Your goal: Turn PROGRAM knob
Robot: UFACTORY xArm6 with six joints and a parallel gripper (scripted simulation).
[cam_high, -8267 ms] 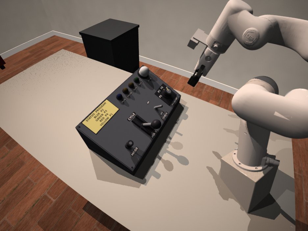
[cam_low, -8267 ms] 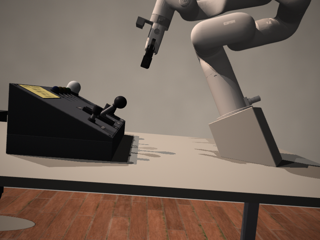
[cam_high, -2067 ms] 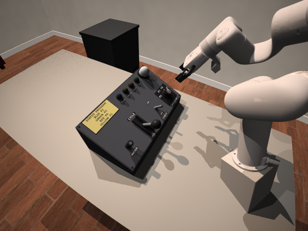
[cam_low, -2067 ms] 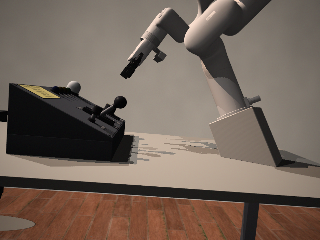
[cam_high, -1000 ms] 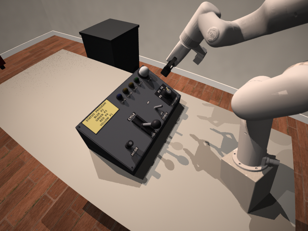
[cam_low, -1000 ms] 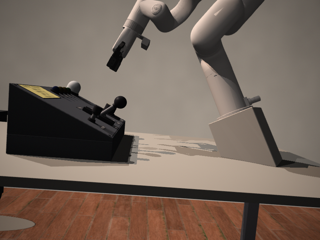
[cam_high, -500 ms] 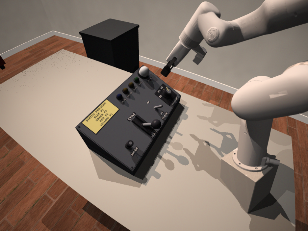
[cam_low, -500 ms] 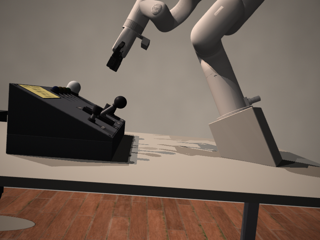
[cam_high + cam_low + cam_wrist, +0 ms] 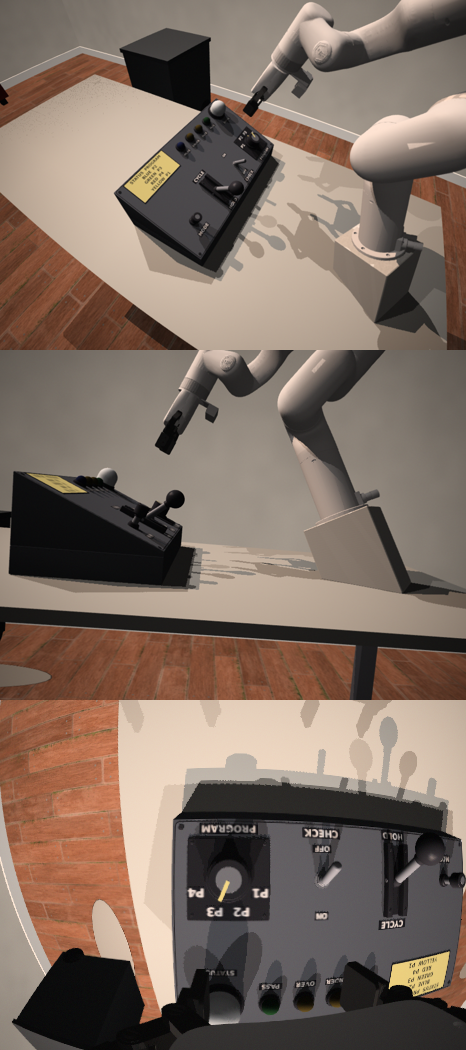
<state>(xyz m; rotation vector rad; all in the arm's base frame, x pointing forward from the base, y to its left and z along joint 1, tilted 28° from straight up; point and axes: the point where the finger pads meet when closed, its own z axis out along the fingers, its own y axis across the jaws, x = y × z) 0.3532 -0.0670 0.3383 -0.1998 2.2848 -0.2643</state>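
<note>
Right now my hand is 170 mm above the check toggle, 90 mm to the right of it and 10 mm past it. From my hand the other things lie so: dark sloped console 180 mm below, 150 mm to the left, 20 mm ahead; black ball lever 210 mm to the left, 150 mm below, 40 mm behind; mode knob 330 mm to the left, 160 mm below, 20 mm behind.
</note>
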